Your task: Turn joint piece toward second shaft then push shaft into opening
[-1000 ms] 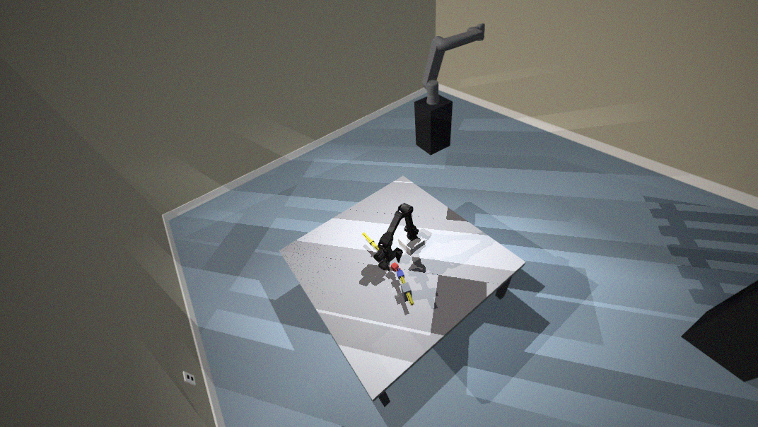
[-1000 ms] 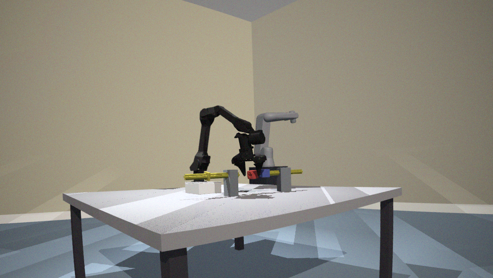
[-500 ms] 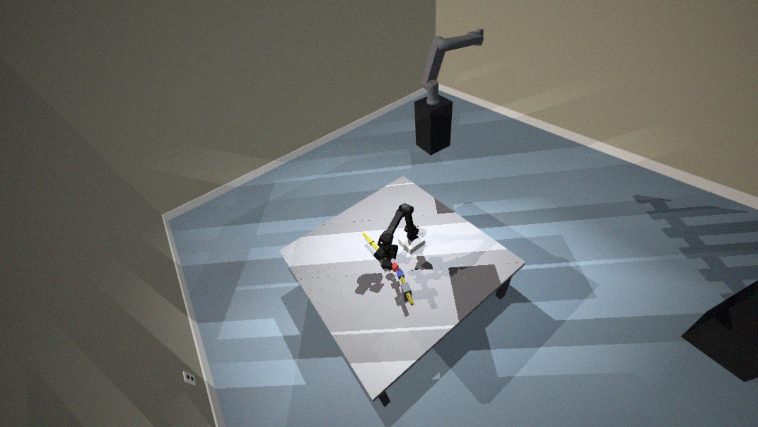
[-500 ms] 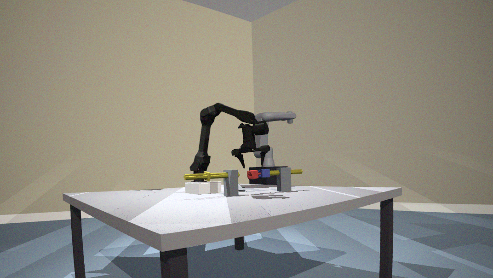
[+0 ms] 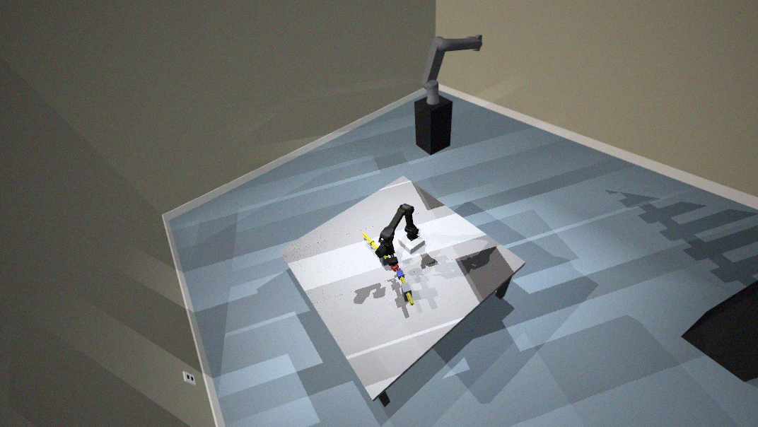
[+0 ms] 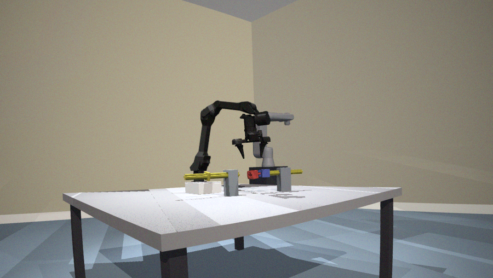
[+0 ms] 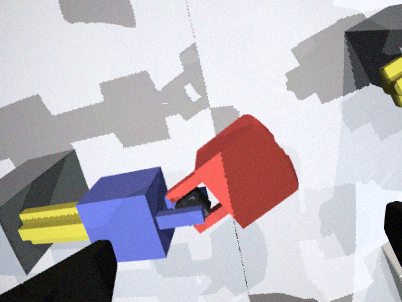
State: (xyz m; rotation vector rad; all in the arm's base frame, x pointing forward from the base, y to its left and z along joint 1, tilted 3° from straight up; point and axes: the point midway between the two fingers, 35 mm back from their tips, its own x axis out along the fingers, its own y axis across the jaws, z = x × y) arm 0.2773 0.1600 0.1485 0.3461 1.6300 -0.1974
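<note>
My gripper tip is 1 cm past the red square joint piece, 1 cm to the right of it and 8 cm above it.
</note>
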